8 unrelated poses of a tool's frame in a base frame.
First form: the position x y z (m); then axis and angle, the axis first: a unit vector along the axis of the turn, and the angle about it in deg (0 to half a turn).
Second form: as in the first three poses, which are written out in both.
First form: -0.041 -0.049 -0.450 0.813 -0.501 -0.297 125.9
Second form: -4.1 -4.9 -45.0 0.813 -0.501 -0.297 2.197
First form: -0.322 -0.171 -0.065 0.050 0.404 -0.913 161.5
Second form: -32.2 -17.1 -6.5 0.050 0.404 -0.913 2.819
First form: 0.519 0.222 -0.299 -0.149 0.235 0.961 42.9
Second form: 51.9 22.2 -29.9 -0.149 0.235 0.961 0.749
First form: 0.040 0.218 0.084 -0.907 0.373 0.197 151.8
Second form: 4.0 21.8 8.4 -0.907 0.373 0.197 2.649
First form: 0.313 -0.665 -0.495 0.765 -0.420 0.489 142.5
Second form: 31.3 -66.5 -49.5 0.765 -0.420 0.489 2.487
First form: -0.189 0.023 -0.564 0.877 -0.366 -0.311 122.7
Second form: -18.9 2.3 -56.4 0.877 -0.366 -0.311 2.142
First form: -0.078 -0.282 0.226 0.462 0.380 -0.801 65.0
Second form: -7.8 -28.2 22.6 0.462 0.380 -0.801 1.134
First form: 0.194 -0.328 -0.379 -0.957 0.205 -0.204 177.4
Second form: 19.4 -32.8 -37.9 -0.957 0.205 -0.204 3.096
